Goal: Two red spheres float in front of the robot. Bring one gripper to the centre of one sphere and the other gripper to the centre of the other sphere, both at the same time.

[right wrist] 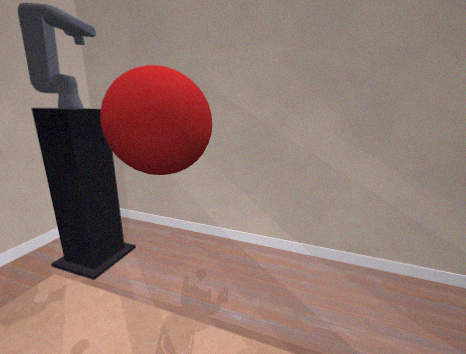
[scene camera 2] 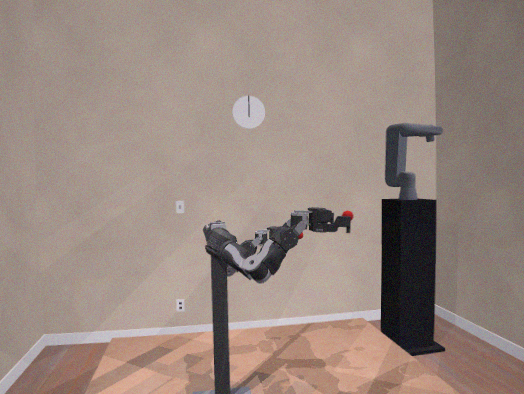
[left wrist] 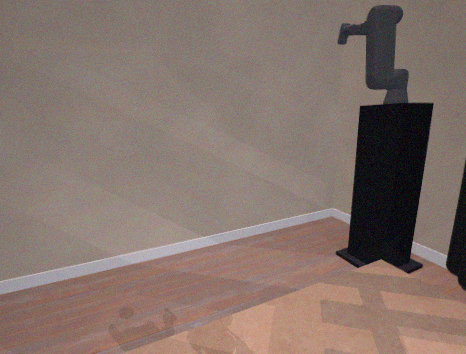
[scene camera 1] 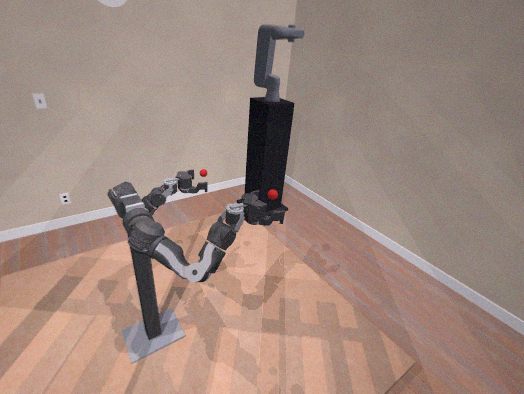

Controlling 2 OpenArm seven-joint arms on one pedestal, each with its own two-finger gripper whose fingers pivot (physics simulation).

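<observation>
Scene camera 1 shows the right gripper [scene camera 1: 270,206], and scene camera 2 has the same gripper [scene camera 2: 341,222] in its picture as well, while the right wrist view shows a red sphere [right wrist: 156,120].
</observation>
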